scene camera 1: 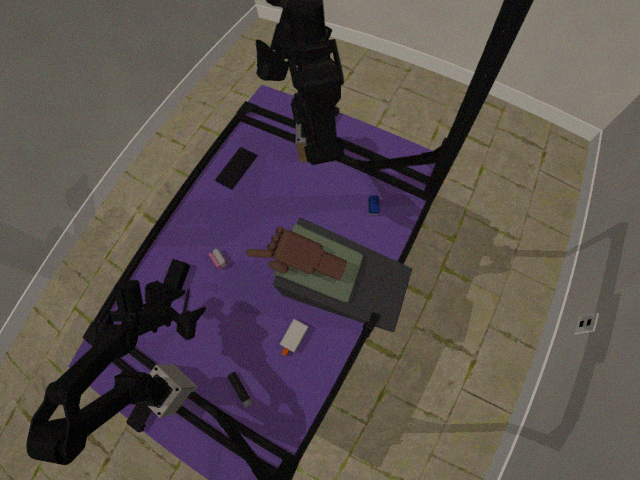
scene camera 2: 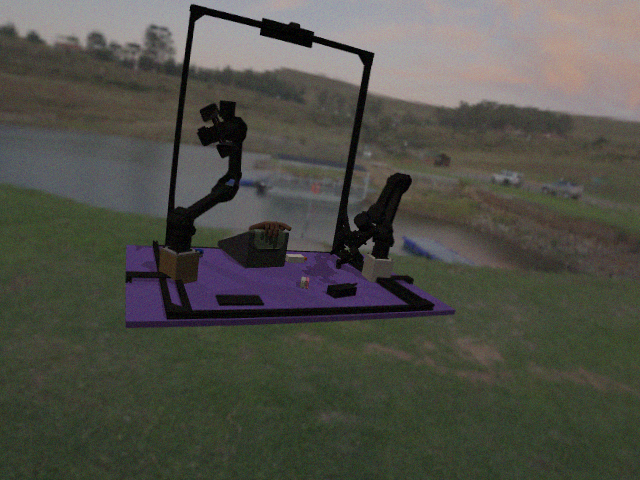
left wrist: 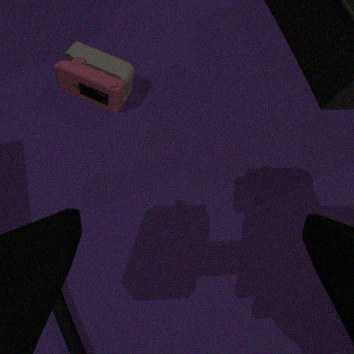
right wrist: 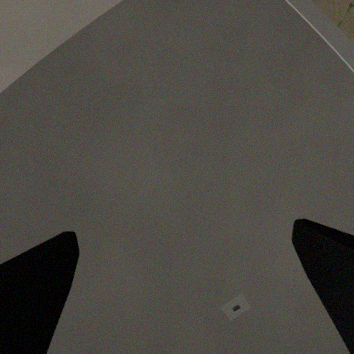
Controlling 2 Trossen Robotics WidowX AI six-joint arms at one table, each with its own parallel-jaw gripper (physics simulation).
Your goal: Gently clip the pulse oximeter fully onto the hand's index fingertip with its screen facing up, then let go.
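Places are measured from the left arm's base along level axes (x ahead, y left, z up), in millimetres.
Where they show: left gripper, fingertip midpoint: (scene camera 1: 194,300) (scene camera 2: 333,259) (left wrist: 194,223); right gripper, fingertip midpoint: (scene camera 1: 262,20) (scene camera 2: 211,133) (right wrist: 186,236); left arm's base, origin of the base link: (scene camera 1: 157,391) (scene camera 2: 379,256); right arm's base, origin of the base link: (scene camera 2: 180,249).
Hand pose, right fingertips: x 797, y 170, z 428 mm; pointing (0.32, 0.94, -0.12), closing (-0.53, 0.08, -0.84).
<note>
Each offset is from my right fingertips to the top centre of the thing. "*": to the spot under its first point.
The pulse oximeter {dx -418, dy -30, dz -501 mm} (scene camera 1: 217,258) (scene camera 2: 305,282) (left wrist: 94,77) lies on its side on the purple mat, its pink half with the dark screen facing sideways and its pale half behind. In the left wrist view it is at the upper left, beyond the fingertips. The brown hand (scene camera 1: 299,251) (scene camera 2: 270,226) rests on a green pad {* dx -304, dy -389, dz -422 mm} (scene camera 1: 336,291) on a dark grey wedge {* dx -214, dy -488, dz -484 mm} (scene camera 1: 385,289). Its index finger (scene camera 1: 258,253) sticks out towards the oximeter, apart from it. My left gripper (left wrist: 194,223) is open and empty, low over the mat near the oximeter. My right gripper (right wrist: 186,236) is open and empty, raised high and facing a wall.
A black box {dx -548, dy +42, dz -498 mm} (scene camera 1: 177,273) (scene camera 2: 341,290) stands near the left gripper. A white box with an orange end {dx -469, dy -357, dz -505 mm} (scene camera 1: 294,335), a dark cylinder {dx -670, dy -324, dz -506 mm} (scene camera 1: 238,387), a blue item {dx -6, dy -317, dz -501 mm} (scene camera 1: 373,204) and a black slab {dx -141, dy +143, dz -525 mm} (scene camera 1: 236,167) (scene camera 2: 239,300) lie on the mat. Black frame bars edge it.
</note>
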